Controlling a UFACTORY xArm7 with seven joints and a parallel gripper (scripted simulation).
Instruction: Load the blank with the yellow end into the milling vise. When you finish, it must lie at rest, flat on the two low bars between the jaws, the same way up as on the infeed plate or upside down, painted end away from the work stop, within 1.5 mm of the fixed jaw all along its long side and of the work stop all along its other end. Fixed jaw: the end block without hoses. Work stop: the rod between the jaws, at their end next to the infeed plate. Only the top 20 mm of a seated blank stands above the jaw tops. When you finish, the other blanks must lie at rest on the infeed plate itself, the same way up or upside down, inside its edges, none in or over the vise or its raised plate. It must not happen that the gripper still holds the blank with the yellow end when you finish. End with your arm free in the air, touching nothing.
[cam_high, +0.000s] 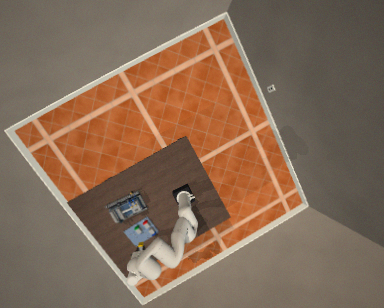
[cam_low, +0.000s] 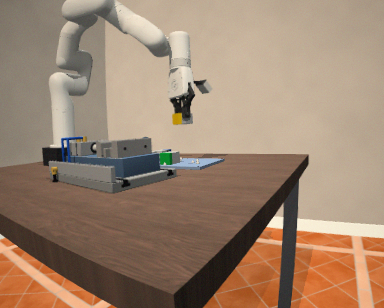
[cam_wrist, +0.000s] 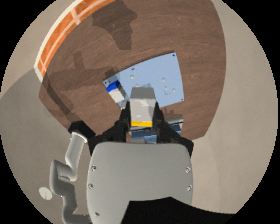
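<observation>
My hand is 2 cm above the yellow-ended blank. Round my hand: blue infeed plate 17 cm below, 4 cm to the right, 1 cm ahead; then blue-ended blank 15 cm below, 9 cm behind, 2 cm to the right; then green-ended blank 15 cm below, 9 cm to the right, 2 cm ahead.
</observation>
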